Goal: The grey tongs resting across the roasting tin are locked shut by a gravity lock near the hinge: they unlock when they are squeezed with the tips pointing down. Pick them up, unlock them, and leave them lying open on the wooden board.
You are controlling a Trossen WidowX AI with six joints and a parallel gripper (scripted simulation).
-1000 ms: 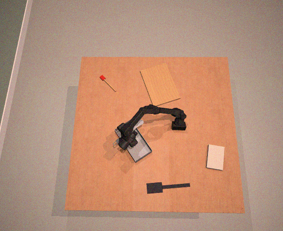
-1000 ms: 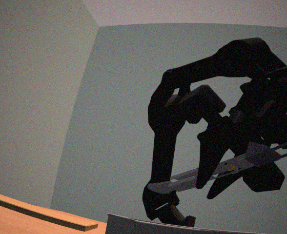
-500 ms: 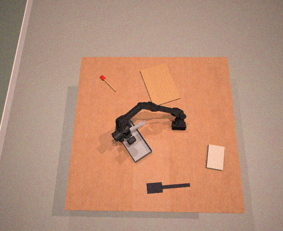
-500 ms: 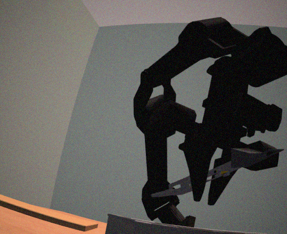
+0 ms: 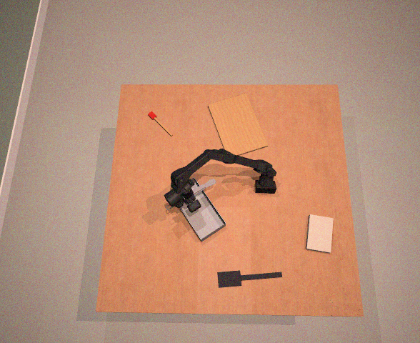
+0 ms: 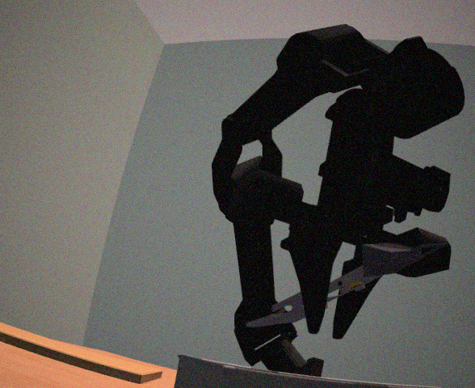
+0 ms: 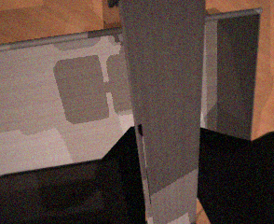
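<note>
Right now my gripper tip is 450 mm to the left of the wooden board, 290 mm past it and 80 mm above it. Round my gripper tip: black spatula: 400 mm to the left, 280 mm behind, 90 mm below; then grey roasting tin: 60 mm below, 50 mm behind, 40 mm to the left; then red-headed spatula: 500 mm to the right, 170 mm ahead, 80 mm below.
</note>
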